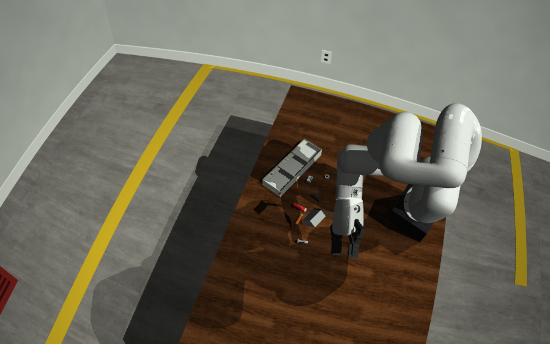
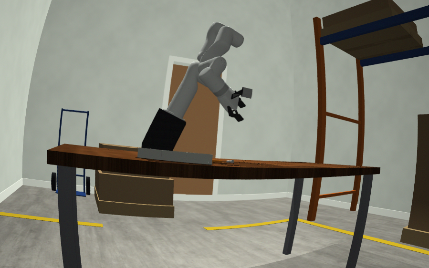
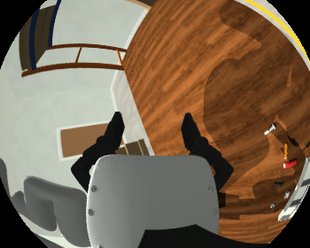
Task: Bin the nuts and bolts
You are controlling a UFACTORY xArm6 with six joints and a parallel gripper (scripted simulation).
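Now: hand 420 mm to the left of the long grey bin, 230 mm short of it and 220 mm above it. Round my hand: red cylinder: 260 mm to the right, 230 mm below, 170 mm ahead; then orange stick: 230 mm below, 210 mm to the right, 160 mm ahead; then silver bolt: 230 mm below, 140 mm ahead, 130 mm to the right.
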